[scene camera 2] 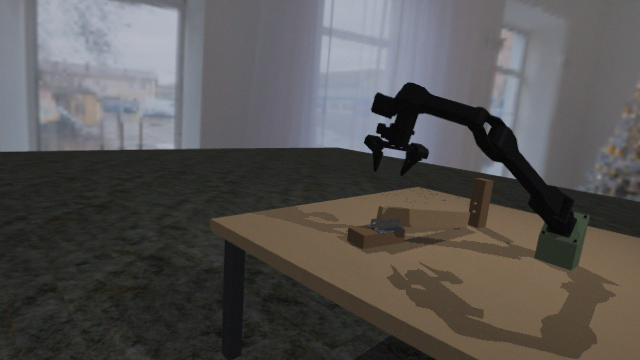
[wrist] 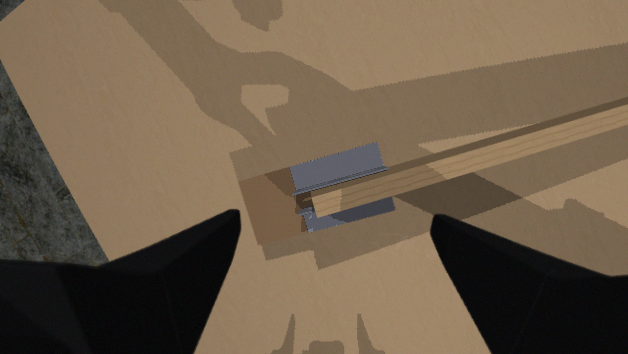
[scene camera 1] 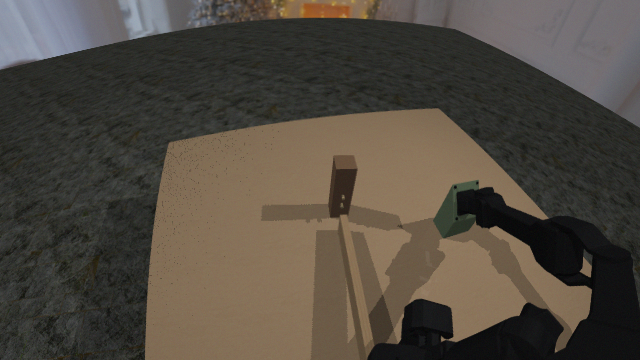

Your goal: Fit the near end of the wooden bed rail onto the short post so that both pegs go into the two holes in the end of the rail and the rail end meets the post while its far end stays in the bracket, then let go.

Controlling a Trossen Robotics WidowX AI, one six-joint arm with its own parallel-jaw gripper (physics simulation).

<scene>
same spot on short post: [scene camera 1: 344, 170] = [scene camera 2: 478, 180]
</scene>
